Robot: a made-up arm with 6 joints. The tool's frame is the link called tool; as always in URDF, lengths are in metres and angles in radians. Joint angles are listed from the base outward.
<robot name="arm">
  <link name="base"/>
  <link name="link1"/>
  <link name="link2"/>
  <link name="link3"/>
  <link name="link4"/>
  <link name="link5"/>
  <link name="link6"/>
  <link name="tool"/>
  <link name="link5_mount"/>
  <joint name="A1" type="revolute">
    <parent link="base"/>
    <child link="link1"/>
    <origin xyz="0.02 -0.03 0.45" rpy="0 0 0"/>
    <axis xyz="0 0 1"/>
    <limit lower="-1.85" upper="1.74"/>
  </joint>
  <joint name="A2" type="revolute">
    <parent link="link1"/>
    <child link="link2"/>
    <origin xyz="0.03 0 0.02" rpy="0 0 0"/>
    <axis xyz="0.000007 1 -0.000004"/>
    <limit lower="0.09" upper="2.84"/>
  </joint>
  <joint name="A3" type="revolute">
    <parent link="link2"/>
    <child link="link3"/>
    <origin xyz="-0.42 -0.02 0.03" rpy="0 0 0"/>
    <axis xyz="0.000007 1 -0.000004"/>
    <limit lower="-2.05" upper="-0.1"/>
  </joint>
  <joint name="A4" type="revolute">
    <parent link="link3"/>
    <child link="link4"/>
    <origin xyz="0.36 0 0.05" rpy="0 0 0"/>
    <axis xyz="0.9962 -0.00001 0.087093"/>
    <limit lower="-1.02" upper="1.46"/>
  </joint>
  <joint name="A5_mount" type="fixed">
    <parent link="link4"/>
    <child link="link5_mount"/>
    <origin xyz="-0.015 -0.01 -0.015" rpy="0 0 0"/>
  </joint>
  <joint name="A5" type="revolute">
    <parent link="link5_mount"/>
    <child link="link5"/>
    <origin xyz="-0.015 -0.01 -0.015" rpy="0 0 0"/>
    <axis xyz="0.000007 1 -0.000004"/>
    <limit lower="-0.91" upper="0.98"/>
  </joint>
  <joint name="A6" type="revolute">
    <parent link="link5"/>
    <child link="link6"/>
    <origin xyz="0.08 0.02 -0.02" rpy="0 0 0"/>
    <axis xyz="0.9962 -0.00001 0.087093"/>
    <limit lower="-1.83" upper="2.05"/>
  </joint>
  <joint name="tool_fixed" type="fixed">
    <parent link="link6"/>
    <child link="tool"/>
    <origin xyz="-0.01 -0.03 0" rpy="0 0 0"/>
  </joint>
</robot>
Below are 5 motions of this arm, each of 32 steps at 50 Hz.
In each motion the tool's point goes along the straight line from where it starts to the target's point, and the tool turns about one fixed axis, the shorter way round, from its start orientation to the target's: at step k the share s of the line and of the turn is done. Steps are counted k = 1, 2, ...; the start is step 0. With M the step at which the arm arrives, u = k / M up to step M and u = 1 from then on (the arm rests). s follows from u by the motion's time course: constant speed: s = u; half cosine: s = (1 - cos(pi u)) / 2; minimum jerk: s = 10 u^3 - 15 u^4 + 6 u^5.
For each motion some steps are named. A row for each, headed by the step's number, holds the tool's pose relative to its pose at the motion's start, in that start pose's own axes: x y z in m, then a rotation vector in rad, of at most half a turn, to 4 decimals.
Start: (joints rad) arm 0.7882 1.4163 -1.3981 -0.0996 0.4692 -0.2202
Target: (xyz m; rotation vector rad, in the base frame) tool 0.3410 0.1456 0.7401 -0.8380 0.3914 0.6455
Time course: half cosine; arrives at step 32
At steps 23, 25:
23: 0.0278 -0.0053 -0.1061 -0.2181 0.1661 -0.1032
25: 0.0301 -0.0057 -0.1151 -0.2366 0.1802 -0.1119

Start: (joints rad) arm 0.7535 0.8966 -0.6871 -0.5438 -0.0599 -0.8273
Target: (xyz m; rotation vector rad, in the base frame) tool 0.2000 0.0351 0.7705 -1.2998 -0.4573 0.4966
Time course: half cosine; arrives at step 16
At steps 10, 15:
10: -0.0069 -0.0009 -0.0176 0.0113 0.0317 -0.0981
15: -0.0099 -0.0012 -0.0253 0.0161 0.0454 -0.1405

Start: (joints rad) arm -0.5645 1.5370 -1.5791 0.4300 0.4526 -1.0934
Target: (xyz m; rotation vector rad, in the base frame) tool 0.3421 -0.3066 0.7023 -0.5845 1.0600 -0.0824
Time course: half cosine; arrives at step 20
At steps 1, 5, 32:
1: 0.0003 0.0005 -0.0011 -0.0011 0.0030 0.0020
5: 0.0065 0.0121 -0.0273 -0.0255 0.0719 0.0468
32: 0.0445 0.0825 -0.1862 -0.1742 0.4911 0.3199

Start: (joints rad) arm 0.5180 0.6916 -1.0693 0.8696 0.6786 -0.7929
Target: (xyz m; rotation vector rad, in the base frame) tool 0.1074 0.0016 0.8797 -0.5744 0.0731 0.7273
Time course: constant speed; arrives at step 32
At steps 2, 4, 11, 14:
2: -0.0008 -0.0023 -0.0009 -0.0251 0.0152 -0.0173
4: -0.0015 -0.0046 -0.0018 -0.0502 0.0305 -0.0345
11: -0.0042 -0.0126 -0.0050 -0.1382 0.0838 -0.0950
14: -0.0053 -0.0160 -0.0064 -0.1758 0.1067 -0.1209

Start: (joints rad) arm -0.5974 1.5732 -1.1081 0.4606 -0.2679 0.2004
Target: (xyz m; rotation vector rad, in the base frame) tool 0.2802 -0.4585 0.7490 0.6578 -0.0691 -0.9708
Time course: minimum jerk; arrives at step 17
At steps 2, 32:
2: 0.0005 -0.0016 0.0019 0.0002 -0.0018 -0.0031
32: 0.0339 -0.1152 0.1414 0.0158 -0.1318 -0.2301

